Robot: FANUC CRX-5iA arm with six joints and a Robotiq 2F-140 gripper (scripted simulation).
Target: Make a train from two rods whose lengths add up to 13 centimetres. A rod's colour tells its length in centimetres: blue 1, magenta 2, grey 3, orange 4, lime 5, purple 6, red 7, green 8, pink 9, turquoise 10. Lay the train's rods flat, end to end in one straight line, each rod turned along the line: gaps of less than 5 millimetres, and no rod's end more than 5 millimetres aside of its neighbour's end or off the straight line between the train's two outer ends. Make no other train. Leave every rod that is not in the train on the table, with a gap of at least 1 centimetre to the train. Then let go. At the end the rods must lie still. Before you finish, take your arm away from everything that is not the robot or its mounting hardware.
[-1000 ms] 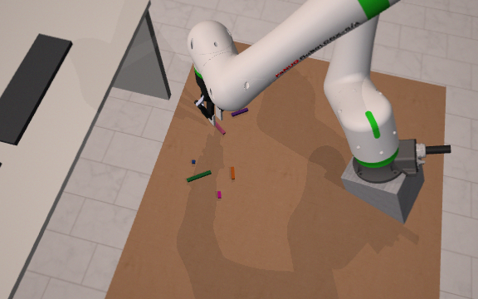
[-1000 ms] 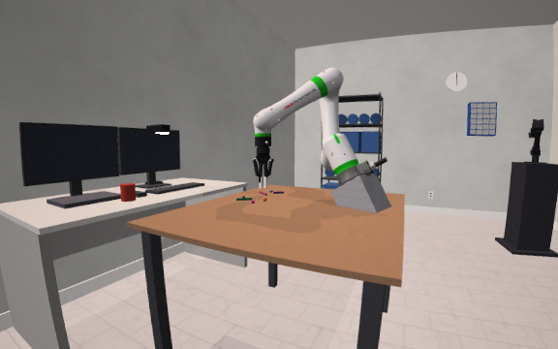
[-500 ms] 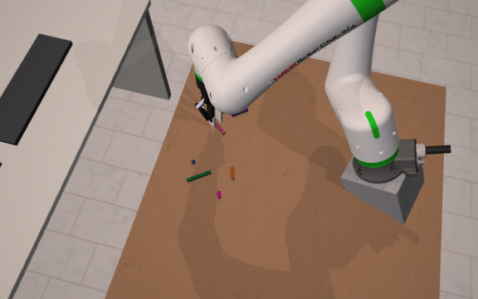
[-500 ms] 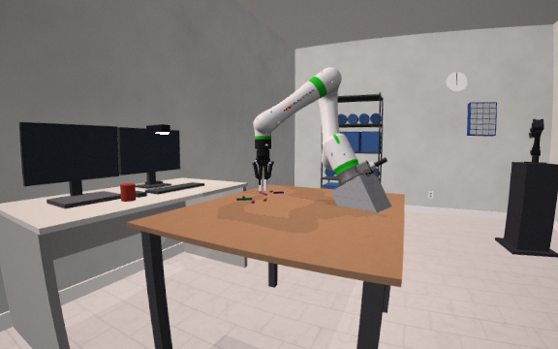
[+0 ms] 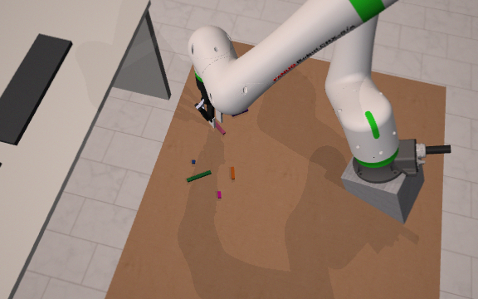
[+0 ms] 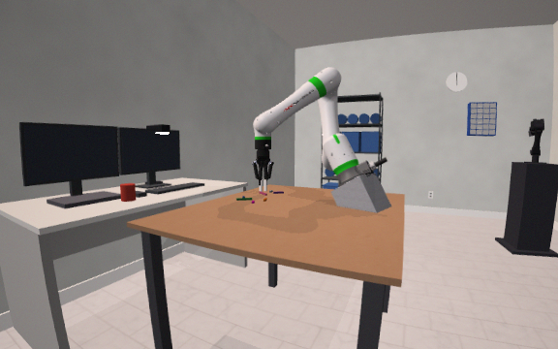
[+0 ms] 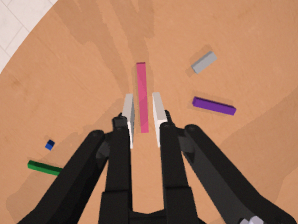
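The pink rod is 5 cm below my hand. From my hand the other things lie so: grey rod 2 cm behind, 8 cm to the right, 5 cm below; then tiny blue rod 5 cm ahead, 15 cm to the left, 5 cm below; then purple rod 7 cm behind, 6 cm to the right, 5 cm below.
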